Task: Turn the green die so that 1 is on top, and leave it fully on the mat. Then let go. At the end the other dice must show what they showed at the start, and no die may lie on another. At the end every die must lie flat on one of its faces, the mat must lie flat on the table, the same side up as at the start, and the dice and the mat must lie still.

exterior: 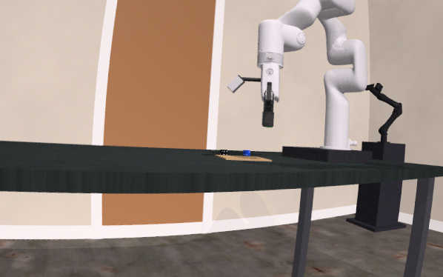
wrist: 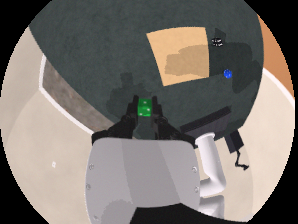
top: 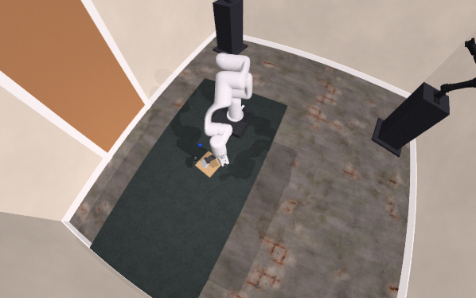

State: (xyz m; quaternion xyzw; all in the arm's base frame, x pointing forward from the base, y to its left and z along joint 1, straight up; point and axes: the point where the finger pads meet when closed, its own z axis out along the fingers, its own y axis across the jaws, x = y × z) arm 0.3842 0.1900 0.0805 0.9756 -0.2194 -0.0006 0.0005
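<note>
The tan mat lies 12 cm below my hand, 11 cm to the right of it and 3 cm ahead of it. From my hand the other things lie so: green die: 1 cm below; then black die: 21 cm to the right, 11 cm below, 6 cm ahead; then blue die: 25 cm to the right, 11 cm below, 4 cm behind.
</note>
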